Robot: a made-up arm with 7 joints.
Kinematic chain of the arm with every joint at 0, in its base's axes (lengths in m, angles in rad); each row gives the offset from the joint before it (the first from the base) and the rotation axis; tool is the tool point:
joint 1: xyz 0 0 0.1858 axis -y
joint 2: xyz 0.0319 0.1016 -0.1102 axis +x
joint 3: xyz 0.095 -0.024 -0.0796 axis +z
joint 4: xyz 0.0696 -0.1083 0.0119 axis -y
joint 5: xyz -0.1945 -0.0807 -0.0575 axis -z
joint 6: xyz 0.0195 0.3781 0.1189 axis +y
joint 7: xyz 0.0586 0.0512 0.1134 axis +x
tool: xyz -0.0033 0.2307 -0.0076
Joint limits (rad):
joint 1: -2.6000..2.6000
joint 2: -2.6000..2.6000
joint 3: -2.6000..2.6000
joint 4: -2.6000..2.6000
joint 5: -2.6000..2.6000
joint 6: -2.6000..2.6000
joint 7: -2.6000..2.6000
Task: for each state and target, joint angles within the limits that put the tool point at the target. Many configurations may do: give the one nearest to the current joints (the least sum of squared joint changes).
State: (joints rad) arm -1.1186 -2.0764 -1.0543 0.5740 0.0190 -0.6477 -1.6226
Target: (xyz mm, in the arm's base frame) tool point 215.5 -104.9 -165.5
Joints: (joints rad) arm -0.7682 -2.1733 -1.2460 0.7231 -0.1737 -0.5421 -1.3360
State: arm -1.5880 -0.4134 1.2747 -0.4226 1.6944 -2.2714 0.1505
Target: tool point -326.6 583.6 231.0
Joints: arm -1.9642 -0.1095 1.7575 -0.2490 1.5596 -2.1746 0.1460
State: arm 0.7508 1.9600 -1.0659 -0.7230 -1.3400 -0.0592 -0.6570
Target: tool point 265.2 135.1 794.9
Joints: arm 0.4206 1.5334 -1.9384 0.0104 -1.1624 -0.0154 -0.4776
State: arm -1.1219 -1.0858 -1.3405 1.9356 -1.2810 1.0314 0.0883
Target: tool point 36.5 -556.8 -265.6
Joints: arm -1.3987 -1.1134 -1.8441 1.9918 -0.6866 1.0777 -0.0626
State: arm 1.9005 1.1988 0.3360 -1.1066 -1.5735 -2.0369 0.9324
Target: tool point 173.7 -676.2 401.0
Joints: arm 2.0400 1.1566 0.4690 -1.2710 -1.3728 -2.0756 1.1549
